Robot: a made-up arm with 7 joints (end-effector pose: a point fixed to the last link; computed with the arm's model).
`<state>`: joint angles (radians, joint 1 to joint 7).
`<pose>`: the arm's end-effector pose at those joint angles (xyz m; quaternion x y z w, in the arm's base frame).
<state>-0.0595 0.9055 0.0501 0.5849 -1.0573 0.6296 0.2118</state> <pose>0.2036 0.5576 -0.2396 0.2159 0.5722 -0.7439 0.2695</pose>
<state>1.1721 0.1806 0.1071 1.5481 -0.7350 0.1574 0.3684</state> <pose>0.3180 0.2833 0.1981 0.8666 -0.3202 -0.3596 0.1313</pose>
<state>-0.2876 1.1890 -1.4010 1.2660 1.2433 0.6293 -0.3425</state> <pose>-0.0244 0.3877 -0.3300 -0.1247 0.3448 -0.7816 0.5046</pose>
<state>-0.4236 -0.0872 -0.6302 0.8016 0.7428 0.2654 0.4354</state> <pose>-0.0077 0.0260 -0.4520 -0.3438 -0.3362 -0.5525 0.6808</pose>
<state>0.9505 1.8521 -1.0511 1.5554 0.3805 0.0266 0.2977</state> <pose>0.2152 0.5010 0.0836 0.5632 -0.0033 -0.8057 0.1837</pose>
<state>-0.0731 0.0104 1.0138 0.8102 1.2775 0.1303 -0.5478</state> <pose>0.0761 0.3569 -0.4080 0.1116 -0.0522 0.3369 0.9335</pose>
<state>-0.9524 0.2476 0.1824 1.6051 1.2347 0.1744 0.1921</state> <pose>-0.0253 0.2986 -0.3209 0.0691 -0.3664 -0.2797 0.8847</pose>
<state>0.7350 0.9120 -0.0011 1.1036 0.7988 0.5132 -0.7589</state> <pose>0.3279 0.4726 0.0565 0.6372 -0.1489 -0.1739 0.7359</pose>
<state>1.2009 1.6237 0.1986 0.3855 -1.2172 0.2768 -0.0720</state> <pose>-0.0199 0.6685 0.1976 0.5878 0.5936 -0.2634 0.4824</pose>
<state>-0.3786 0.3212 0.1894 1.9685 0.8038 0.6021 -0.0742</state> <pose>0.1871 0.3002 -0.1540 0.2304 -0.4467 -0.5113 0.6971</pose>
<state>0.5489 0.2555 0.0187 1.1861 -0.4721 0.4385 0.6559</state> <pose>0.4168 0.3028 -0.0878 0.3960 -0.2985 -0.7813 0.3791</pose>
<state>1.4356 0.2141 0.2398 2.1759 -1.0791 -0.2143 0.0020</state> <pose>0.0994 0.2823 0.2040 -0.9588 0.0676 -0.2604 0.0917</pose>
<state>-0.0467 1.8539 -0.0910 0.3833 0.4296 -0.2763 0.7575</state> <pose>0.1300 0.6919 0.2179 0.4854 0.1625 -0.7679 0.3852</pose>
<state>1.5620 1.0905 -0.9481 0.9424 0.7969 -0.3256 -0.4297</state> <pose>0.3720 0.4736 0.1418 0.8569 -0.3916 -0.1410 0.3042</pose>
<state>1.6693 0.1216 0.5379 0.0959 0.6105 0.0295 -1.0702</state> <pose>0.5263 0.2632 0.1193 0.2227 -0.3058 0.0338 0.9251</pose>
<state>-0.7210 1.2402 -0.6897 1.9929 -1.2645 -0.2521 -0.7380</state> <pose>0.0652 0.2690 -0.2114 -0.4769 0.4590 0.6557 0.3632</pose>
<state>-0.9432 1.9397 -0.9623 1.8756 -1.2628 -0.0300 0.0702</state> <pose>0.0220 0.3744 -0.1603 0.1712 0.1091 0.7217 0.6618</pose>
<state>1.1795 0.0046 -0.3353 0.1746 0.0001 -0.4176 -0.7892</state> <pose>0.5237 0.1683 -0.1370 0.7441 -0.3390 -0.2899 0.4974</pose>
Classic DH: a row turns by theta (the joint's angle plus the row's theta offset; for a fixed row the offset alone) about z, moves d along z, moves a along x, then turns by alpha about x. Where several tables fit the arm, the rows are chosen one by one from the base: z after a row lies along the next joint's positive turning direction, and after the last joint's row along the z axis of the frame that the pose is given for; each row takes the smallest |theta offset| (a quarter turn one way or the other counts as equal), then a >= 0, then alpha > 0; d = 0 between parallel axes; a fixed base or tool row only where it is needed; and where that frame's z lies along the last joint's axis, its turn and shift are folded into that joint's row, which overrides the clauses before.
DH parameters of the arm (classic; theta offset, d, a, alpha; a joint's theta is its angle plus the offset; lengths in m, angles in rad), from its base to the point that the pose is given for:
base (fixed): 0 0.0319 0.0162 1.5708
joint 1: 1.5708 -0.1655 0.0117 1.5708
joint 2: -1.5708 -0.0161 0.0039 -1.5708
joint 3: -1.5708 -0.2815 0.0159 1.5708
joint 4: 0 -0.0091 0.0292 -1.5708
joint 5: 0 -0.3177 -0.006 -1.5708
joint 6: -1.5708 0.0042 0.029 1.5708
joint 7: 1.5708 0.0099 0.0233 1.5708
tool (fixed): 3.1416 0.0219 0 0

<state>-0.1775 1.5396 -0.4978 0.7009 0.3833 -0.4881 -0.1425</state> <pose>0.1512 0.6655 -0.0650 0.5784 0.1084 -0.7788 0.2174</pose>
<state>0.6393 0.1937 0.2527 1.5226 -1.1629 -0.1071 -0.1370</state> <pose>0.3427 0.3238 0.0087 0.9218 -0.0551 -0.3647 0.1191</pose>
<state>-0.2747 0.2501 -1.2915 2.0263 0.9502 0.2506 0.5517</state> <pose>0.0388 -0.0356 -0.1885 -0.5038 -0.7048 -0.4532 0.2098</pose>
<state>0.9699 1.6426 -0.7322 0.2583 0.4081 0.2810 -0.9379</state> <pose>0.0685 0.6905 0.0844 0.6830 0.5814 -0.0115 0.4419</pose>
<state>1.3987 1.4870 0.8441 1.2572 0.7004 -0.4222 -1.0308</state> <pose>-0.1248 0.5437 0.2361 0.5113 -0.3398 0.7882 0.0432</pose>
